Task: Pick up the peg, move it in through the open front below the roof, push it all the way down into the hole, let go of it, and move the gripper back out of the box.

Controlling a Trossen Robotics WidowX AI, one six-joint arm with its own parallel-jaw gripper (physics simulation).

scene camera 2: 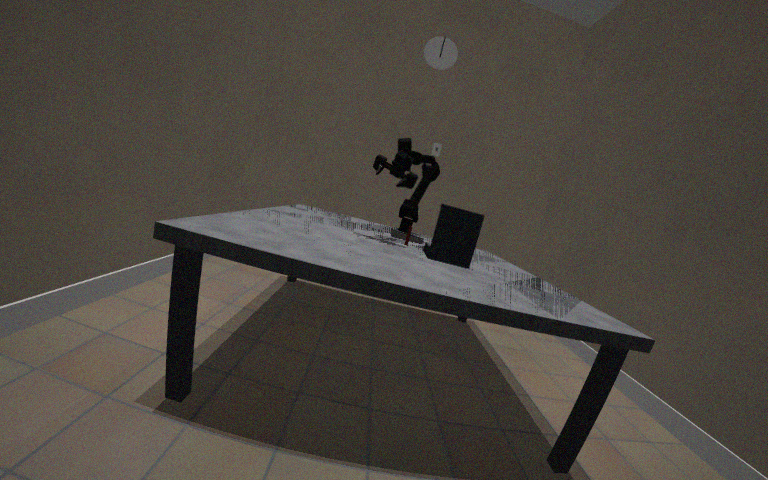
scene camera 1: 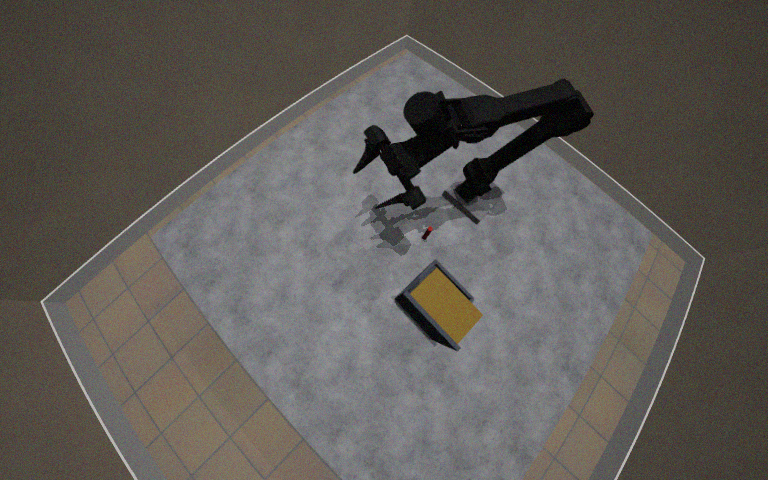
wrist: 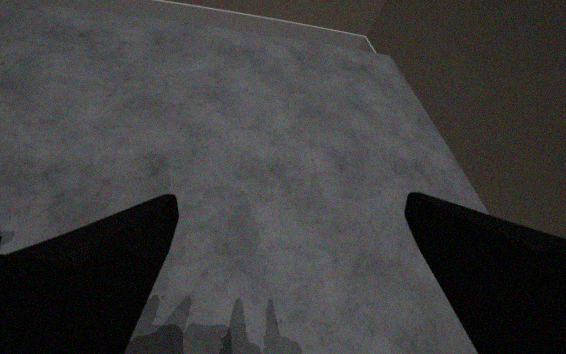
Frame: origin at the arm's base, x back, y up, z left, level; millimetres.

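Seen in the pictures: gripper, between the fingertips: [scene camera 2: 386, 179] [scene camera 1: 364, 190] [wrist: 293, 204]; arm's base, origin of its link: [scene camera 2: 403, 231] [scene camera 1: 467, 191].
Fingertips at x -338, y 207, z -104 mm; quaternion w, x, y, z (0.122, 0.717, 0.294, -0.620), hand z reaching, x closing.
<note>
Pixels of each thing's top centre, then the offset from my fingertips to it. "spot": a spot on its surface instead. Level surfaces: height alone.
- small red peg, centre of its top: [scene camera 1: 430, 228] [scene camera 2: 410, 226] dx +127, dy -160, dz +134 mm
- box, centre of its top: [scene camera 1: 457, 293] [scene camera 2: 458, 209] dx +23, dy -38, dz +296 mm
- yellow-orange roof, a spot on its surface: [scene camera 1: 445, 305] spot: dx -14, dy -38, dz +298 mm
- grey mottled table, height of its surface: dy -240 mm
A small red peg [scene camera 1: 427, 232] [scene camera 2: 408, 234] stands upright on the table, between the arm's base and the box. The box [scene camera 2: 456, 234] has dark grey walls and a yellow-orange roof [scene camera 1: 445, 305]. The roof hides the hole in scene camera 1, and the inside of the box does not show in scene camera 2. My gripper [scene camera 1: 364, 190] [scene camera 2: 388, 178] [wrist: 293, 204] is wide open and empty. It hangs above the table, to the left of the peg in scene camera 1 and well above the peg's height in scene camera 2. Neither the peg nor the box shows in the wrist view.
The grey mottled table [scene camera 1: 294, 266] [scene camera 2: 317, 249] [wrist: 300, 125] carries the arm's base [scene camera 1: 475, 183]. A thin dark bar [scene camera 1: 461, 207] lies on the table between the arm's base and the peg. The arm's shadow falls on the table near the peg. A table edge shows at the right in the wrist view.
</note>
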